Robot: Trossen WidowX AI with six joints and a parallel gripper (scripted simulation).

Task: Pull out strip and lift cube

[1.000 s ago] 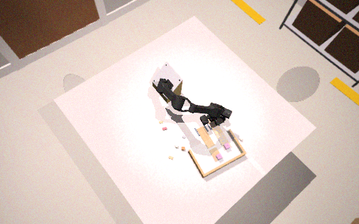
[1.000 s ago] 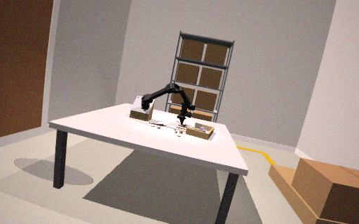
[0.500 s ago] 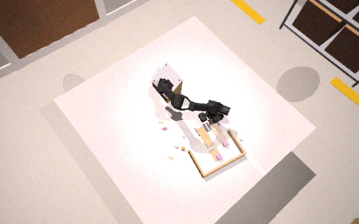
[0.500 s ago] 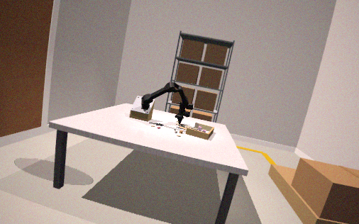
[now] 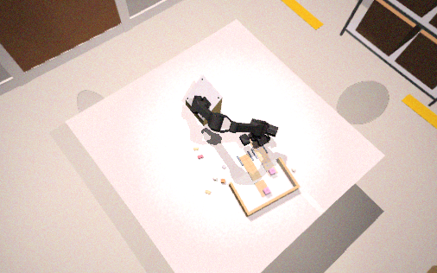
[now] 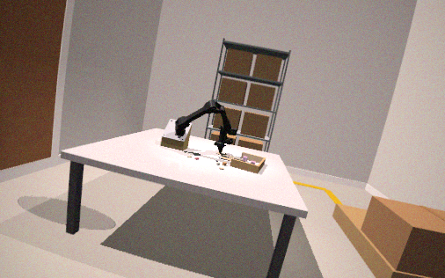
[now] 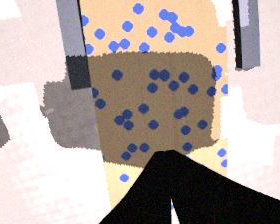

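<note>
My gripper tip is 11 cm short of the strip and 12 cm to the left of it.
</note>
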